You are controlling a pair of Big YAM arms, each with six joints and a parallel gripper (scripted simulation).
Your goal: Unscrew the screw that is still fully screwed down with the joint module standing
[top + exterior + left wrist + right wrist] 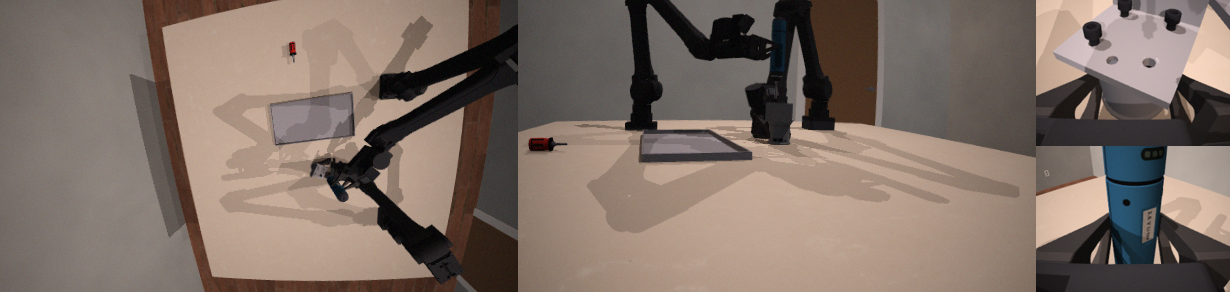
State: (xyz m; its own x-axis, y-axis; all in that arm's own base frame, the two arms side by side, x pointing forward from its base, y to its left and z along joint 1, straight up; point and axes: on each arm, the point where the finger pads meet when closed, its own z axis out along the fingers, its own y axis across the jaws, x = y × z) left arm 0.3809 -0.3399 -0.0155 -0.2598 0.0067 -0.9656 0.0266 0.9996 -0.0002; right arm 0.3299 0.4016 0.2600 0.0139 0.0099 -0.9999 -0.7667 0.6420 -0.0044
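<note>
Right now the grey joint module is 1 cm above my left hand. Round my left hand: grey bracket 5 cm above; then screwdriver bit 12 cm above, 3 cm behind; then shallow grey tray 26 cm to the right, 2 cm below, 1 cm ahead.
</note>
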